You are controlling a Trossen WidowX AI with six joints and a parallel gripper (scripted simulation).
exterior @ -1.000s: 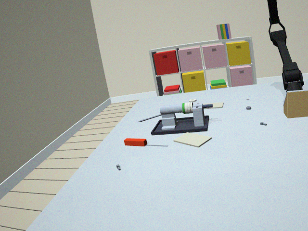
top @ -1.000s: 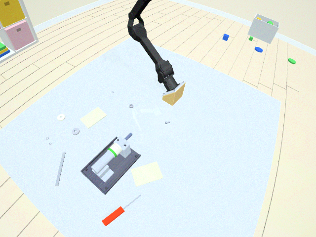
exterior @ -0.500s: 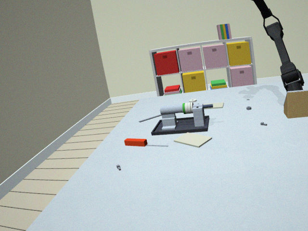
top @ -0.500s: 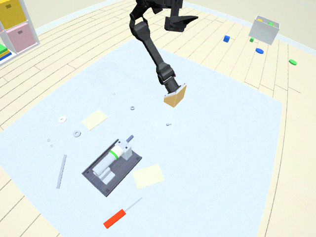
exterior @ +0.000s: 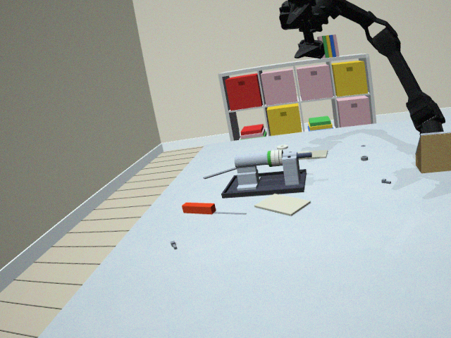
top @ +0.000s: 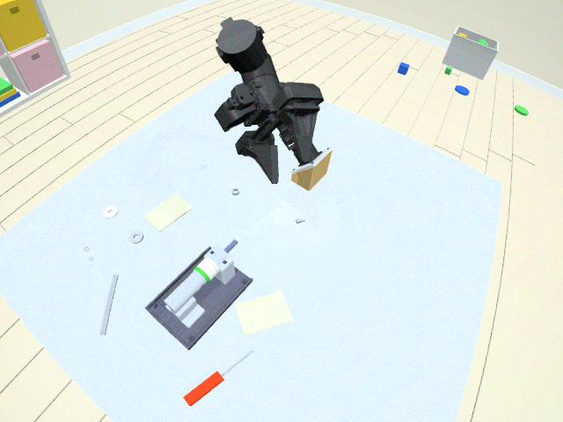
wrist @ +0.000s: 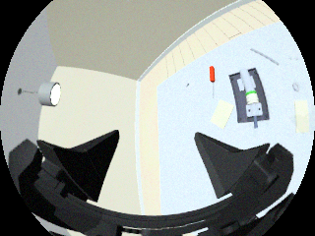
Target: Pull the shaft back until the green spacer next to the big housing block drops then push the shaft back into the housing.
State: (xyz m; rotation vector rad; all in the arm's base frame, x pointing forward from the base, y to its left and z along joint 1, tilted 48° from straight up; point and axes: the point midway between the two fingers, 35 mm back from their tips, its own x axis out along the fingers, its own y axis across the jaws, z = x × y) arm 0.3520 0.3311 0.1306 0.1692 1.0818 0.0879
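Now: gripper tip 70 mm short of the grey-blue shaft, 120 mm to the left of it and 310 mm above it. Round my gripper tip: white spacer: 100 mm ahead, 120 mm to the right, 310 mm below; green spacer: 120 mm ahead, 120 mm to the right, 310 mm below; red-handled screwdriver: 250 mm ahead, 50 mm to the left, 380 mm below.
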